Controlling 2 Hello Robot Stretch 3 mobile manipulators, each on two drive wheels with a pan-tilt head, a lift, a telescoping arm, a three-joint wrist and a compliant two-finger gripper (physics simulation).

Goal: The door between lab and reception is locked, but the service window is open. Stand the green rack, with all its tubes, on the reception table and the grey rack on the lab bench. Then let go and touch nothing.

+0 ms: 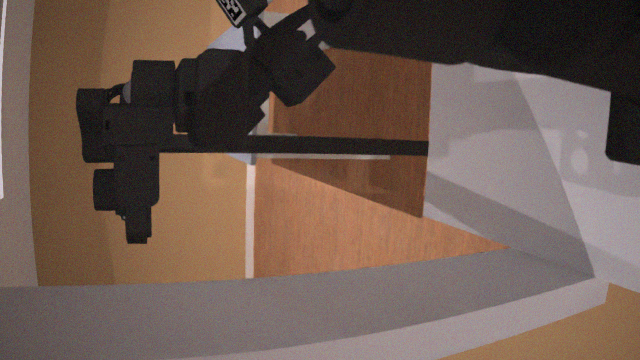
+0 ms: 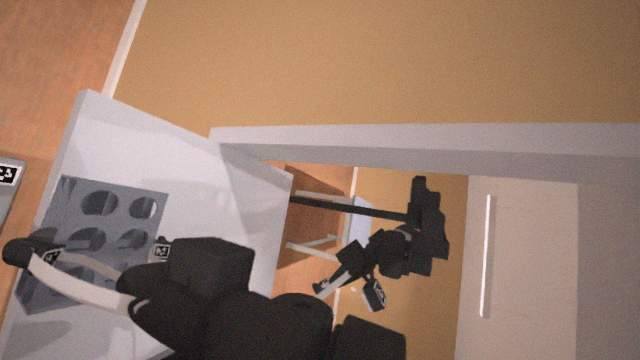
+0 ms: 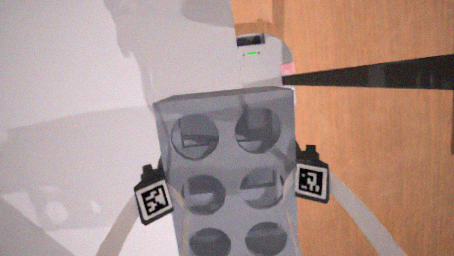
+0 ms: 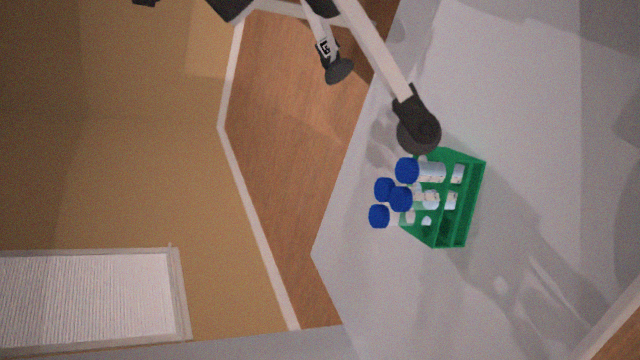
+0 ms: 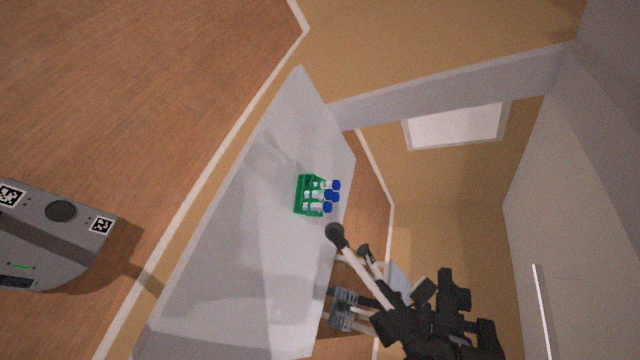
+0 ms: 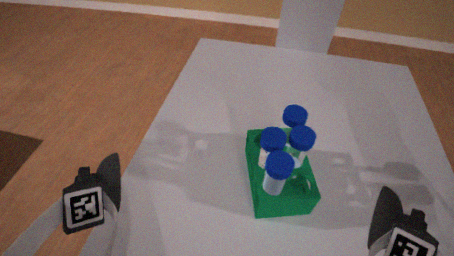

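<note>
The grey rack (image 2: pixel 115 220) (image 3: pixel 227 150) (image 5: pixel 337 317) hangs upright between the fingers of r1's gripper (image 2: pixel 95 252) (image 3: pixel 232 189), which is shut on it. Its visible holes show no tubes. The green rack (image 4: pixel 470 200) (image 5: pixel 300 195) (image 6: pixel 280 207) stands upright on a white surface (image 4: pixel 525 100) (image 5: pixel 225 250) (image 6: pixel 200 75). Several blue-capped tubes (image 4: pixel 401 199) (image 5: pixel 328 195) (image 6: pixel 280 165) stand in it. r2's gripper (image 4: pixel 378 101) (image 5: pixel 349 241) (image 6: pixel 248 200) is open and empty, its fingers wide apart near the green rack, not touching it. I cannot tell how high r1's rack hangs.
A grey wall band (image 1: pixel 300 310) (image 2: pixel 400 140) (image 5: pixel 450 85) runs beside the opening. r2's dark mast and arm (image 2: pixel 425 220) show through it. A grey robot base (image 3: pixel 260 65) (image 5: pixel 75 250) stands on the wooden floor. A small bluish tabletop (image 2: pixel 361 220) on white legs is beyond.
</note>
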